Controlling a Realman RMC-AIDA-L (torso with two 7-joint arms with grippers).
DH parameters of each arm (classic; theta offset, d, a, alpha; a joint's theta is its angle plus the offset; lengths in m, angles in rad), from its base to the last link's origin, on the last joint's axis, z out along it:
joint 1: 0 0.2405 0 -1.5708
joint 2: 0 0 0 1.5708
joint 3: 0 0.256 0 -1.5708
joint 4: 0 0 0 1.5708
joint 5: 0 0.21 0 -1.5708
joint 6: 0 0 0 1.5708
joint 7: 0 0.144 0 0
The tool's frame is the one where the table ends.
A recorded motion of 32 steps. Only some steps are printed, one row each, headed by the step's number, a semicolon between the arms.
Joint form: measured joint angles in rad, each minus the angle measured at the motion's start. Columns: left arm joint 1, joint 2, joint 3, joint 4, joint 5, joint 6, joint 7; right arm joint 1, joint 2, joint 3, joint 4, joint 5, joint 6, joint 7.
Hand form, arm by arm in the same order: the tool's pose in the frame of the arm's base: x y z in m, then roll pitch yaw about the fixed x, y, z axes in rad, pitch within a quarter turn. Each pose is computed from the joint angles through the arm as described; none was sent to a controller.
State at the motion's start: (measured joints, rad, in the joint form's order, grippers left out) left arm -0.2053 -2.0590 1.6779 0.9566 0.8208 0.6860 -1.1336; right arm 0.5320 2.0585 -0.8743 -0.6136 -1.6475 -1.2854 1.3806
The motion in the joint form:
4: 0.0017 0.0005 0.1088 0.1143 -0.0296 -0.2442 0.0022; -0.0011 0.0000 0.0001 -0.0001 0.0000 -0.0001 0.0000
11: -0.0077 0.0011 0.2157 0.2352 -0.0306 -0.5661 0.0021; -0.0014 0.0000 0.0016 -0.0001 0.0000 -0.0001 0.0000
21: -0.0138 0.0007 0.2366 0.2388 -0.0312 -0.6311 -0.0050; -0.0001 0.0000 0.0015 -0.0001 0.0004 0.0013 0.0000
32: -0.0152 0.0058 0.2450 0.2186 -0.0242 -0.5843 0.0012; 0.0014 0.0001 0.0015 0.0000 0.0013 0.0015 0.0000
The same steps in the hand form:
4: -0.2175 0.3538 -0.0363 -2.3540 -0.7437 0.2916; 0.2507 0.3703 0.0052 -2.7732 0.6922 -0.3915
11: -0.2048 0.3628 -0.0386 -2.2160 -0.6633 0.3076; 0.2509 0.3704 0.0055 -2.7721 0.6933 -0.3918
21: -0.2074 0.3637 -0.0410 -2.1968 -0.6459 0.3340; 0.2506 0.3708 0.0055 -2.7708 0.6934 -0.3906
32: -0.2079 0.3603 -0.0465 -2.2317 -0.6282 0.3222; 0.2499 0.3713 0.0056 -2.7706 0.6943 -0.3892

